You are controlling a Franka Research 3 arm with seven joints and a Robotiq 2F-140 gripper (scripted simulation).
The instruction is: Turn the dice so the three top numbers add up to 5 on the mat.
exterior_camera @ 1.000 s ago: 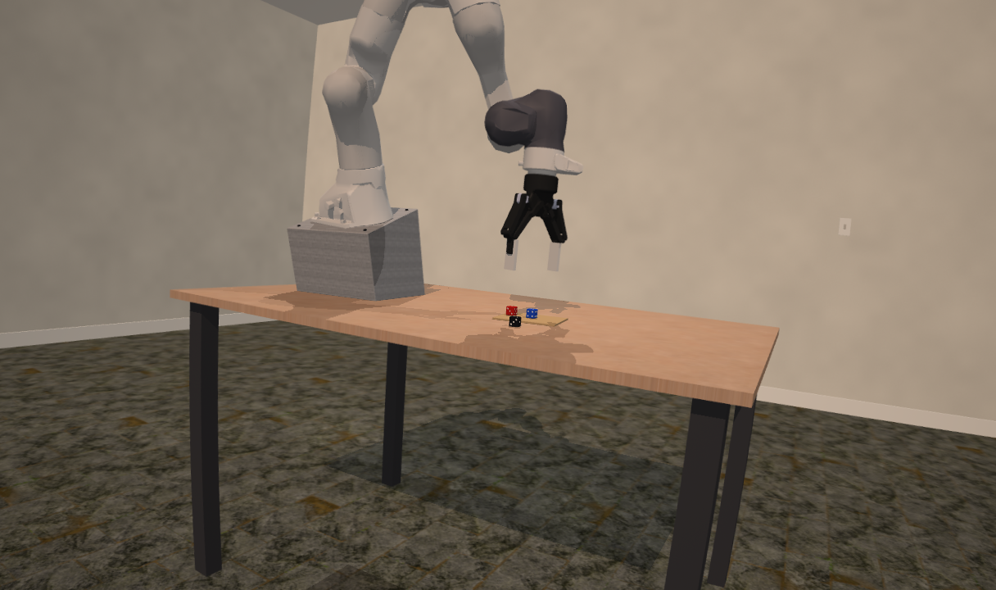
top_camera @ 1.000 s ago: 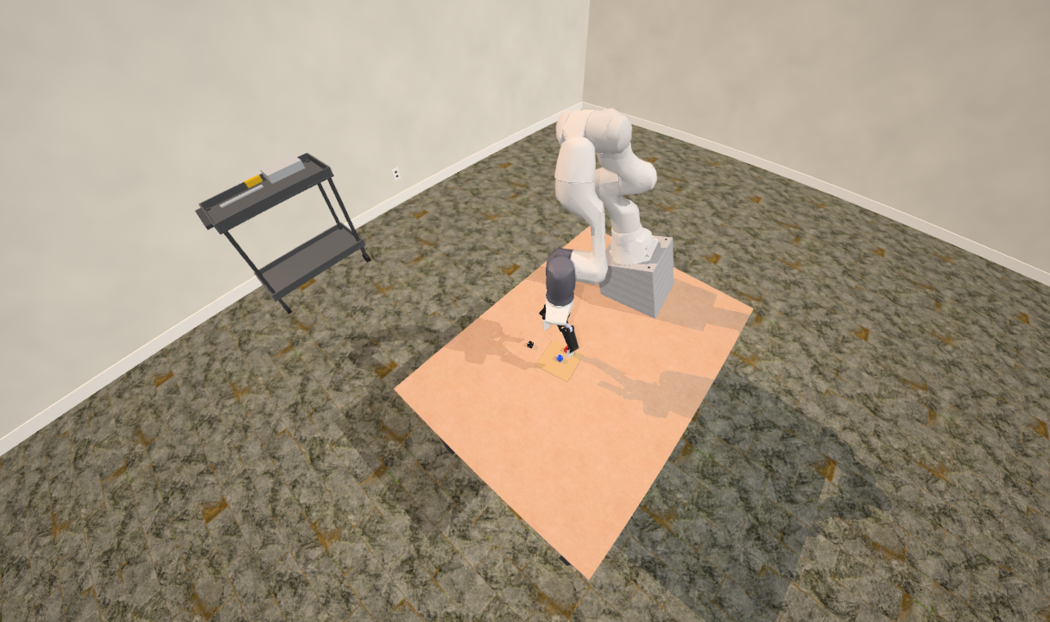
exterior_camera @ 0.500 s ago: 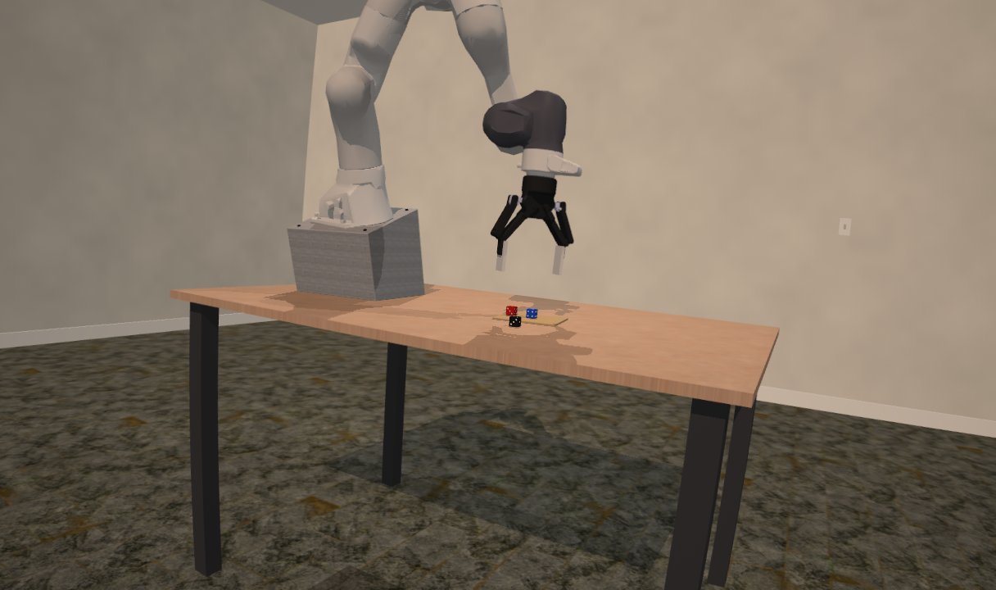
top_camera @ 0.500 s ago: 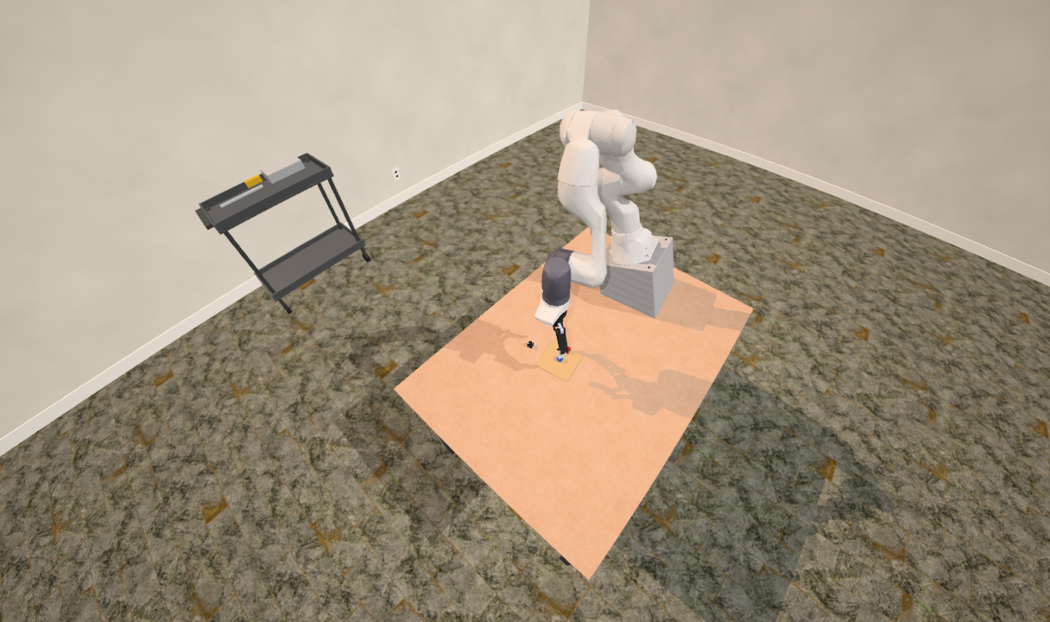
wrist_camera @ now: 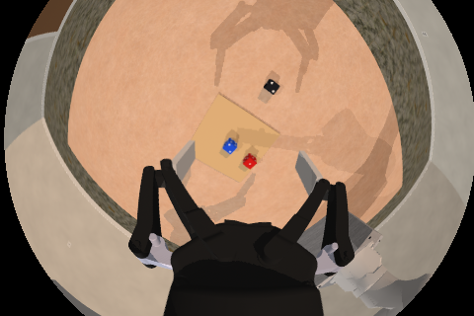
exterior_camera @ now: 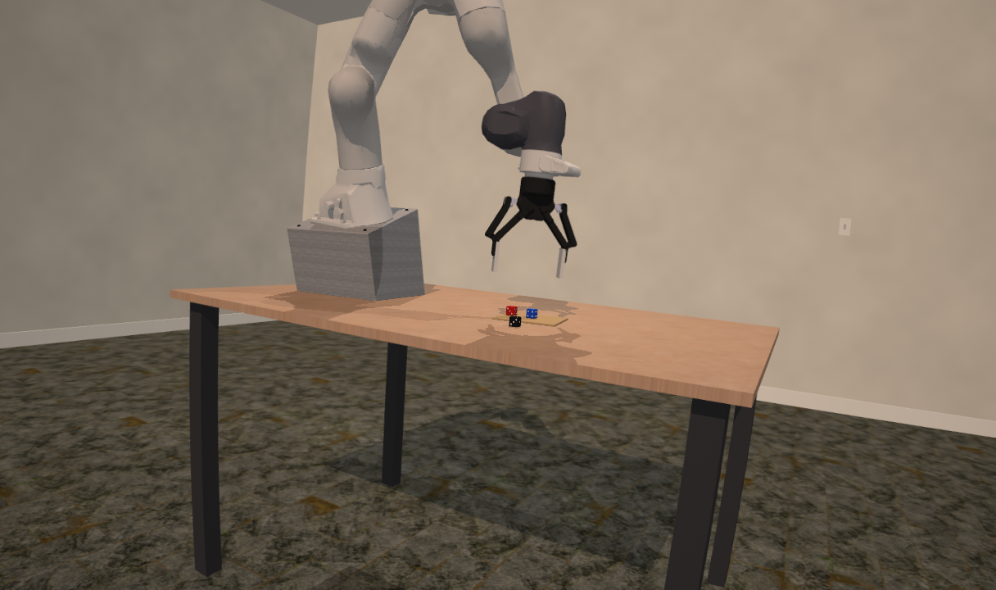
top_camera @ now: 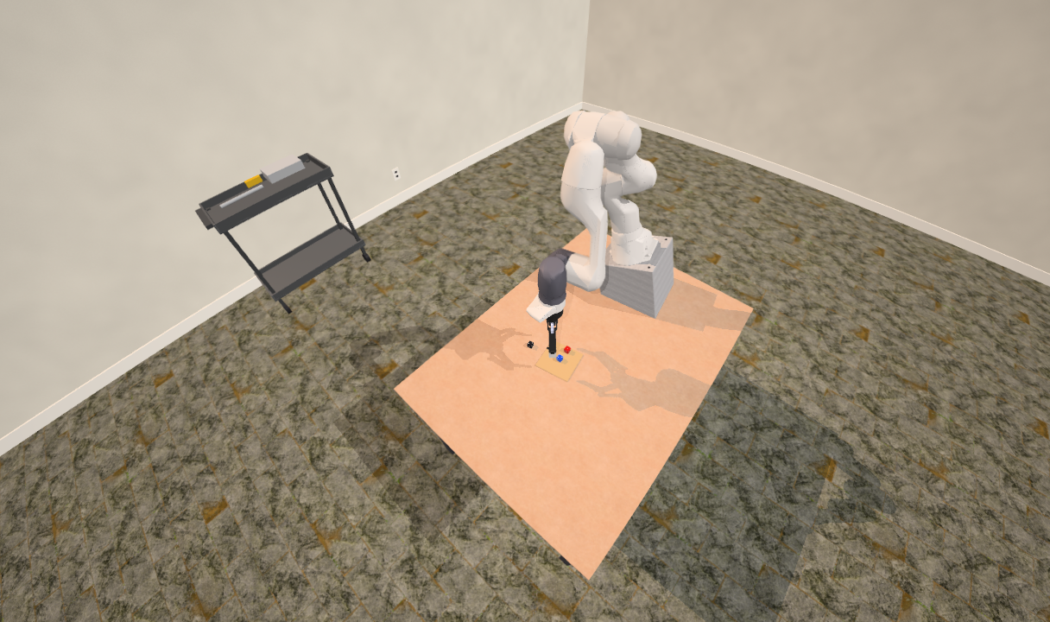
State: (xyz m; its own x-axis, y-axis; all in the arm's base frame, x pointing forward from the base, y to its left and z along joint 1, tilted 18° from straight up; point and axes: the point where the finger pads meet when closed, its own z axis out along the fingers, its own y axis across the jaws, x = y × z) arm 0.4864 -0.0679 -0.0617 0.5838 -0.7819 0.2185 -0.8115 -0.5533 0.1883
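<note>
Now: hand 10 cm above the black die, 9 cm to the left of it and 2 cm short of it. Round my hand: blue die: 10 cm below, 4 cm to the left; then tan mat: 11 cm below, 4 cm to the left; then red die: 10 cm below, 5 cm behind, 4 cm to the left.
</note>
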